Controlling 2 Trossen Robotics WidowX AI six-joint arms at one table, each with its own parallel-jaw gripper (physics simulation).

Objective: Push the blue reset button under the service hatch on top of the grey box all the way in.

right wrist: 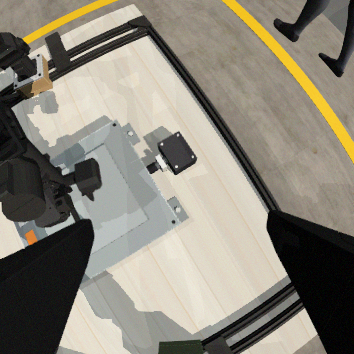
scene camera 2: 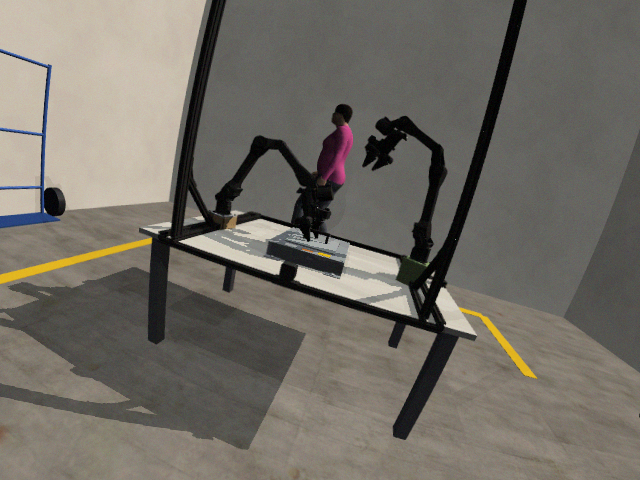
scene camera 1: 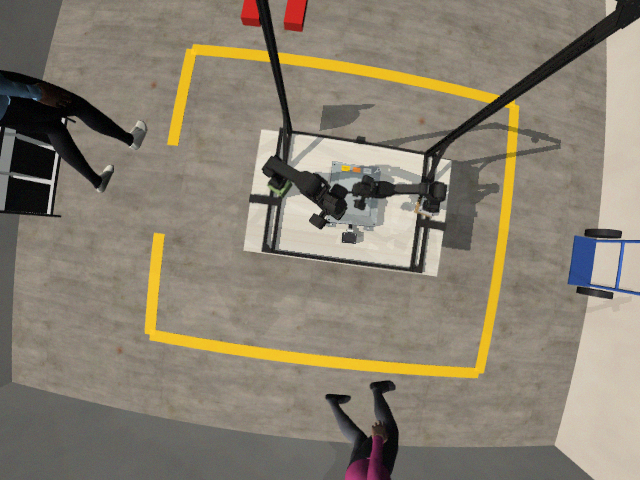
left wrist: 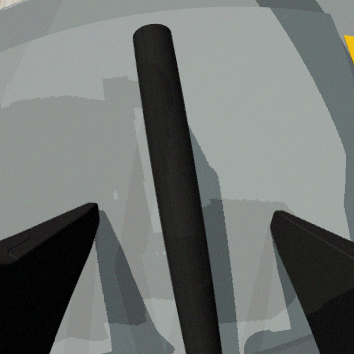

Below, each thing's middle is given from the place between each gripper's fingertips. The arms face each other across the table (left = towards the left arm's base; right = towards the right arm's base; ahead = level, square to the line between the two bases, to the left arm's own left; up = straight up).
My right gripper is now 17 cm past the service hatch (left wrist: pixel 188 131), 12 cm to the right of it and 34 cm above it.
The service hatch is 20 mm to the right of my left hand and 10 mm above it.
